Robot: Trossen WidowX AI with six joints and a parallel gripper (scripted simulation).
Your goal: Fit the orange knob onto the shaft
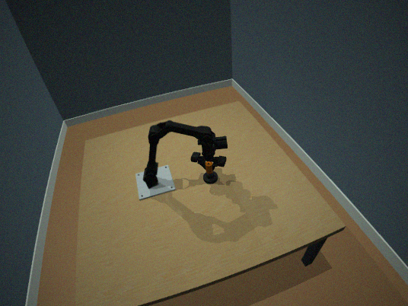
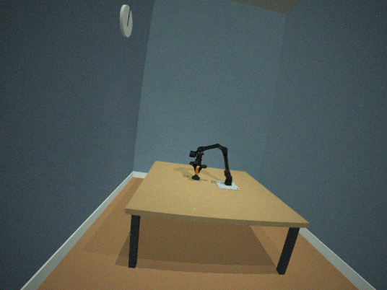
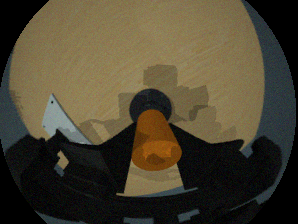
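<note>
The orange knob lies 20 mm above my gripper tip. The rest, counted from my gripper tip: dark round pedestal 40 mm below.
</note>
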